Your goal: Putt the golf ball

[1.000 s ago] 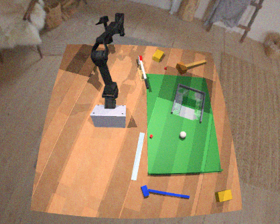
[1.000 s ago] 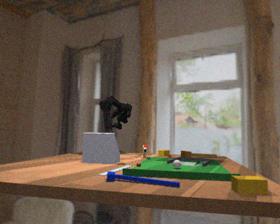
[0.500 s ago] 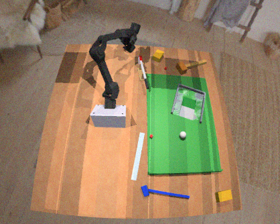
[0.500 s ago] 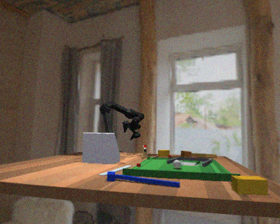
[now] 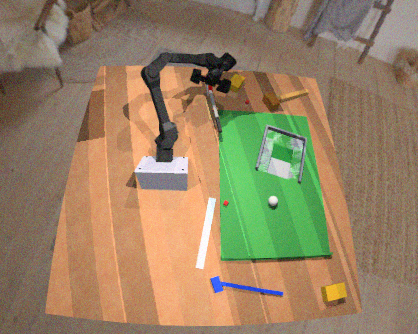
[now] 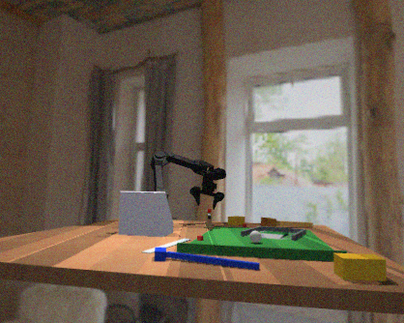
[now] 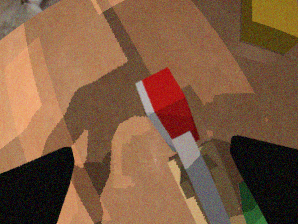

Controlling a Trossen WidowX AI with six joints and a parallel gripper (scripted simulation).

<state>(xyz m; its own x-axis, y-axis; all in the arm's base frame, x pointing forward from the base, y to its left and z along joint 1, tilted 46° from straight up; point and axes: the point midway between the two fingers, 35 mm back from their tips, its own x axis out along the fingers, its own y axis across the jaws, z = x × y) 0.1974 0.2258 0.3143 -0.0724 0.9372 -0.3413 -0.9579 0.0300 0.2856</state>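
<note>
Now: gripper tip 3 cm short of the red putter, 9 cm to the left of it and 4 cm above it. The rest, counted from my gripper tip: white golf ball 26 cm ahead, 57 cm to the right, 8 cm below; then white strip 3 cm behind, 68 cm to the right, 10 cm below; then green mat 28 cm ahead, 45 cm to the right, 10 cm below.
</note>
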